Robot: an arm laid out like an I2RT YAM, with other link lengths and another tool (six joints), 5 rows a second.
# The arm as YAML. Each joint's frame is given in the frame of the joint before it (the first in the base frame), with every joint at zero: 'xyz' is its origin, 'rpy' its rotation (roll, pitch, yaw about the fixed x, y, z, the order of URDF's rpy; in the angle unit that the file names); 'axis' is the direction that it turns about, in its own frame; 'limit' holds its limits. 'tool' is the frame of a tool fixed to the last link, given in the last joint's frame.
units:
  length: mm
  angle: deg
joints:
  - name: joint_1
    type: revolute
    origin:
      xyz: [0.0, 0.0, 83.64]
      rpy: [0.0, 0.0, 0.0]
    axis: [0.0, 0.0, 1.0]
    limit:
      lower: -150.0
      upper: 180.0
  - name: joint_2
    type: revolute
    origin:
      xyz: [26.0, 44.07, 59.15]
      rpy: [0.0, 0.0, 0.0]
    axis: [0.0, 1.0, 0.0]
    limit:
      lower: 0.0
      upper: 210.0
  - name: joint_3
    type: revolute
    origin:
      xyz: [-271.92, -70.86, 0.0]
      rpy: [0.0, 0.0, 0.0]
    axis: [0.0, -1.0, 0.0]
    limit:
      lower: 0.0
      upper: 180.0
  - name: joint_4
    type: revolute
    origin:
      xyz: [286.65, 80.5, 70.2]
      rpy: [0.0, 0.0, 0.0]
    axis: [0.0, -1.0, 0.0]
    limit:
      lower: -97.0
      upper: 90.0
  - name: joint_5
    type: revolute
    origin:
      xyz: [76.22, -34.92, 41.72]
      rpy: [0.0, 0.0, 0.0]
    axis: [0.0, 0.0, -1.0]
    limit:
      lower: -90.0
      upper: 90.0
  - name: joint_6
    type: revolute
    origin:
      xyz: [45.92, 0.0, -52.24]
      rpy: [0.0, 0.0, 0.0]
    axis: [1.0, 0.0, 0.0]
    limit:
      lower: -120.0
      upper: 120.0
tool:
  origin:
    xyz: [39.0, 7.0, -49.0]
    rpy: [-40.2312, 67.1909, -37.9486]
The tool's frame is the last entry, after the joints.
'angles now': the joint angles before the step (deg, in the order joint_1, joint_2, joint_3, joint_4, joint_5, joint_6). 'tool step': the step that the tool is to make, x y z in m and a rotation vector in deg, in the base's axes. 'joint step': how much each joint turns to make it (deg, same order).
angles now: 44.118, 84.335, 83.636, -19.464, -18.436, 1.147
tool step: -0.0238, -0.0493, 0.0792, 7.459, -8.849, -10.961
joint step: -1.052, -11.716, 1.168, -0.884, 9.767, 1.793
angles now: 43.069, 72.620, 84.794, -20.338, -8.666, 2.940
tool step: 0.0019, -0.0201, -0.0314, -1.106, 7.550, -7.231
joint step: -2.406, -2.702, -5.584, -2.888, 3.932, 5.092
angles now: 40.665, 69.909, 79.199, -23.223, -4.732, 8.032
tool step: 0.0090, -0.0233, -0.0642, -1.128, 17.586, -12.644
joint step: -4.699, 0.154, -7.312, -6.479, 3.890, 12.175
